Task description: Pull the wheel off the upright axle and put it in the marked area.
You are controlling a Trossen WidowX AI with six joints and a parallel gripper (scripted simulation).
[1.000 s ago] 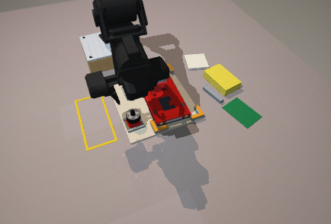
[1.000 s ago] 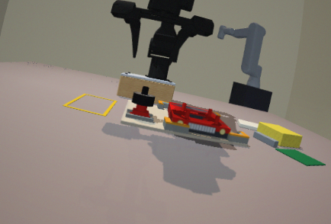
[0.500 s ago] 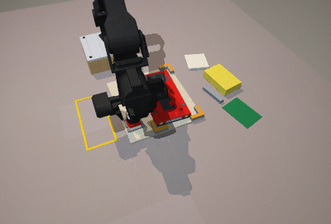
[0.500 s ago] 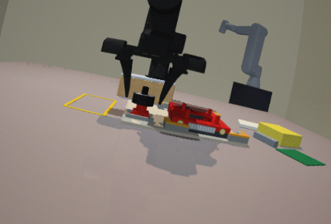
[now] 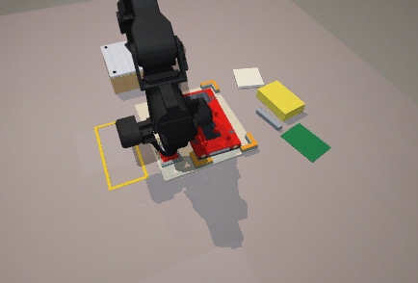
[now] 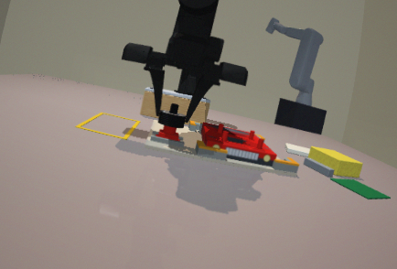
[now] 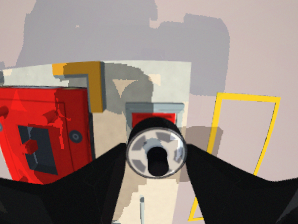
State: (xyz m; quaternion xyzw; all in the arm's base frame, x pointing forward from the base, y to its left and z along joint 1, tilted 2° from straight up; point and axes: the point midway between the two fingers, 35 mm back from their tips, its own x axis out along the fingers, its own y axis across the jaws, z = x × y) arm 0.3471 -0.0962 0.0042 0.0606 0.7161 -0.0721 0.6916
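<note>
The wheel is right at my gripper tip. Also, from my gripper tip: green tile: 140 mm ahead, 300 mm to the left, 40 mm below; then yellow block: 10 mm ahead, 330 mm to the left, 20 mm below; then grey bar: 40 mm ahead, 270 mm to the left, 30 mm below.
</note>
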